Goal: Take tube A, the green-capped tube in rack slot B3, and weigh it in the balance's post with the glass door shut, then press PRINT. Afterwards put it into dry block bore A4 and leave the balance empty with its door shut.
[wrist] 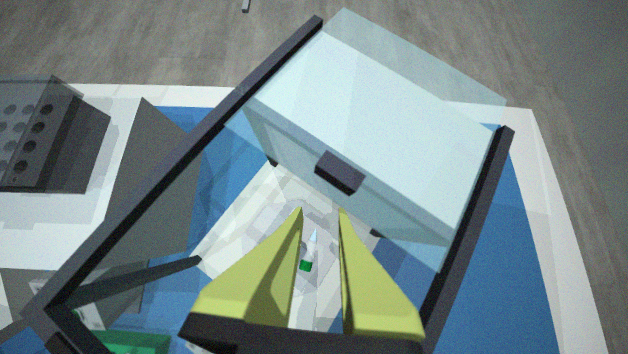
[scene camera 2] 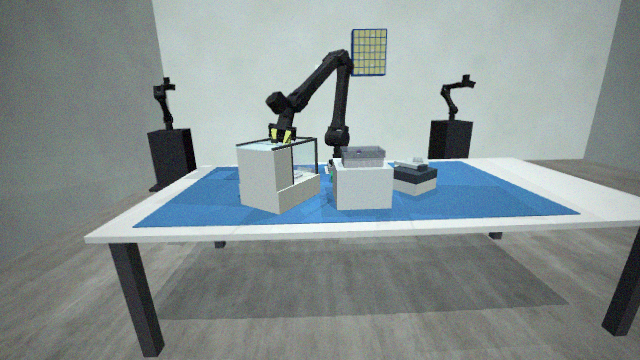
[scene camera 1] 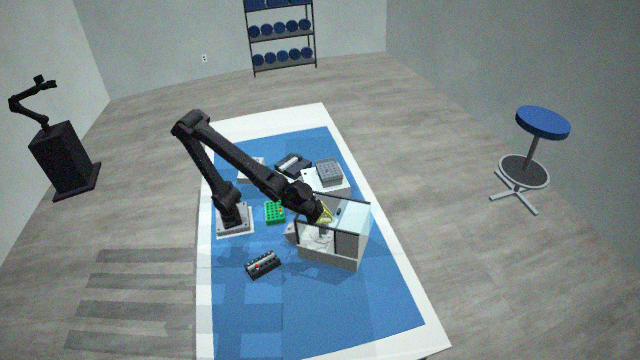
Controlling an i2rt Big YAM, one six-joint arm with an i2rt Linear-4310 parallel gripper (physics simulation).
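Places are measured from the arm's base along level axes (x left, y up, z ahead), in millimetres.
Where they show: gripper, fingertip midpoint: (wrist: 320, 213) (scene camera 1: 333, 219); arm's base at its link origin: (scene camera 1: 230, 217).
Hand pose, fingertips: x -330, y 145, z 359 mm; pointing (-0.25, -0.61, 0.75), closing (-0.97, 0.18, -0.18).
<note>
Things, the pixels of their top centre, and the offset from my fingertips.
- black rack with a red piece, top centre: (scene camera 1: 261, 260) dx +29, dy -128, dz -294 mm
- white box at its top centre: (scene camera 2: 358, 145) (scene camera 1: 313, 170) dx +285, dy +14, dz +39 mm
- dark device at its top centre: (scene camera 2: 405, 161) (scene camera 1: 287, 162) dx +505, dy -74, dz -20 mm
The green-capped tube (scene camera 1: 320, 236) (wrist: 309, 254) is inside the balance (scene camera 1: 325, 257) (scene camera 2: 260, 175) (wrist: 200, 143), cap toward the camera. How it sits in the post is too small to tell. The glass door, with its dark handle (scene camera 1: 339, 211) (wrist: 340, 172), is slid back and the chamber top is open. My gripper (scene camera 1: 327, 219) (scene camera 2: 281, 142) (wrist: 320, 213) is partly open and empty at the chamber's top opening. Its yellow fingers show on both sides of the tube in the wrist view, above it. A grey block with rows of holes (scene camera 1: 329, 170) (scene camera 2: 362, 156) (wrist: 55, 145) stands beside the balance.
A green rack (scene camera 1: 275, 212) (wrist: 145, 342) stands between arm base and balance. A black rack with a red piece (scene camera 1: 262, 265) lies near the balance. A white box (scene camera 2: 362, 187) carries the grey block. A dark device (scene camera 1: 293, 165) (scene camera 2: 415, 174) stands farther along. The balance's dark frame bars flank the gripper.
</note>
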